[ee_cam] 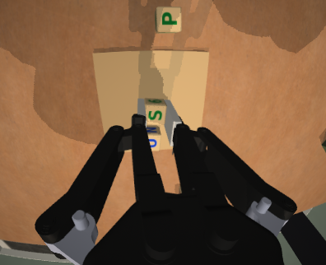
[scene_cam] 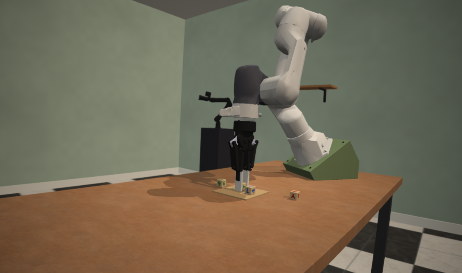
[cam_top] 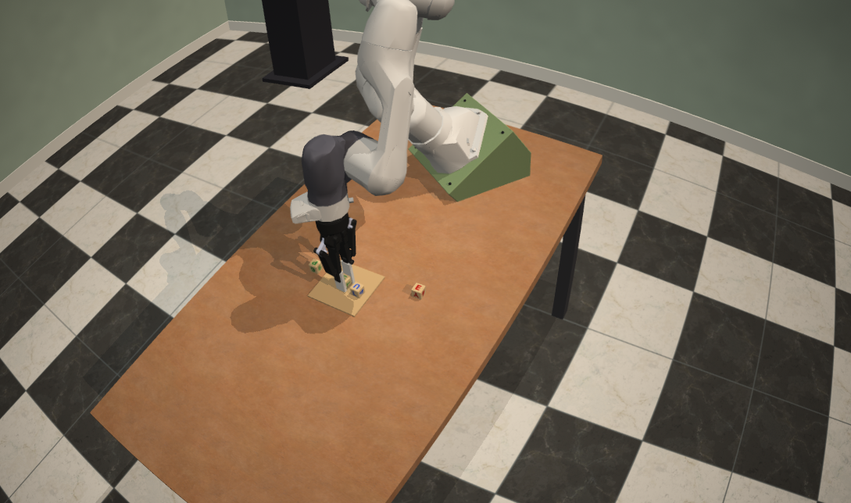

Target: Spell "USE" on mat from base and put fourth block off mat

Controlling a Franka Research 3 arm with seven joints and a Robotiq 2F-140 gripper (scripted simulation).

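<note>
Now: hand 20 mm above the S block. From my hand the other things lie so: U block (40 mm to the left, 30 mm below, 10 mm ahead); mat (40 mm below); green P block (100 mm to the right, 30 mm below, 20 mm behind).
</note>
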